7 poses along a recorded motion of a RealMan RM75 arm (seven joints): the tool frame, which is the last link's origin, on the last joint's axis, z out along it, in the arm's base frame.
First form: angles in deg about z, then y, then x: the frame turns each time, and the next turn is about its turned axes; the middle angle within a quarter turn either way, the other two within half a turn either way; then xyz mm.
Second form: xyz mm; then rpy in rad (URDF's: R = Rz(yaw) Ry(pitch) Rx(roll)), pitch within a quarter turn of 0, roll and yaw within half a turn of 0. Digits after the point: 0 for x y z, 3 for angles.
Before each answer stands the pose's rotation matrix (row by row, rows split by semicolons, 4 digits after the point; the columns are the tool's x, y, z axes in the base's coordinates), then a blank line. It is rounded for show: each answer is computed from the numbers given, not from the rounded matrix.
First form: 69.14 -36.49 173.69 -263 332 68
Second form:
0.2863 0.9055 0.3132; 0.7513 -0.4150 0.5132; 0.5947 0.0884 -0.7991

-263 332 68 3.031 -0.637 1.207
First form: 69.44 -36.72 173.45 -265 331 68
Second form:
0.2815 0.9062 0.3154; 0.7505 -0.4128 0.5161; 0.5979 0.0914 -0.7963

-265 331 68 3.027 -0.641 1.212
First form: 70.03 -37.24 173.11 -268 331 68
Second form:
0.2719 0.9083 0.3179; 0.7482 -0.4073 0.5237; 0.6052 0.0955 -0.7904

-268 331 68 3.021 -0.650 1.222
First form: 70.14 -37.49 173.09 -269 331 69
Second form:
0.2696 0.9088 0.3184; 0.7463 -0.4061 0.5274; 0.6086 0.0955 -0.7877

-269 331 69 3.021 -0.654 1.224
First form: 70.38 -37.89 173.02 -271 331 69
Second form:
0.2650 0.9099 0.3192; 0.7434 -0.4036 0.5334; 0.6141 0.0959 -0.7833

-271 331 69 3.020 -0.661 1.228
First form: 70.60 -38.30 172.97 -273 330 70
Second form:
0.2607 0.9109 0.3198; 0.7402 -0.4012 0.5395; 0.6198 0.0960 -0.7789

-273 330 70 3.019 -0.668 1.232
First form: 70.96 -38.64 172.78 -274 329 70
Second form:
0.2548 0.9122 0.3209; 0.7384 -0.3978 0.5446; 0.6244 0.0982 -0.7749

-274 329 70 3.016 -0.674 1.238
